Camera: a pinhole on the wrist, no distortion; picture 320 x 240 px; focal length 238.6 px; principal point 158.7 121.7 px. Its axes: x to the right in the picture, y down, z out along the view. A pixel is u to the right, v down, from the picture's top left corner.
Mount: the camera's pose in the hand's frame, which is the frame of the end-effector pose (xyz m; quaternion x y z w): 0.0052 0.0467 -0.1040 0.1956 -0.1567 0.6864 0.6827
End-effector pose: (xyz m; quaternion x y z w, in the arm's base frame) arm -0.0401 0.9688 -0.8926 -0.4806 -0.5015 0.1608 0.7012
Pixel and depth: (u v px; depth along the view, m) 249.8 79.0 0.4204
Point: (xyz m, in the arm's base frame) -0.2863 1.2089 -0.8117
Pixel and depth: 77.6 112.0 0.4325
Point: -0.2681 0.9633 -0.6183
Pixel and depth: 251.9 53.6 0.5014
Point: -0.3281 1.3001 -0.7632
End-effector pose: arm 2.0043 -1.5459 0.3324 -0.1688 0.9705 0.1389 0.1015
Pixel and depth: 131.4 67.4 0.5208
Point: 2.0026 -1.7251 -0.0621
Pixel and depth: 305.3 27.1 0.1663
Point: 1.9223 -1.4919 0.2440
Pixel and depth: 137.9 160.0 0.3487
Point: 2.1152 -1.6137 0.1272
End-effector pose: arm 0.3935 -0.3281 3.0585 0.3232 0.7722 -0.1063 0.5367
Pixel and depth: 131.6 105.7 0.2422
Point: 0.3997 -0.4349 2.9729
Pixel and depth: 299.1 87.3 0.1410
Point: 0.4622 -0.3050 3.0141
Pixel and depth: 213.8 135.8 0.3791
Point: 0.5618 -0.5109 2.9350
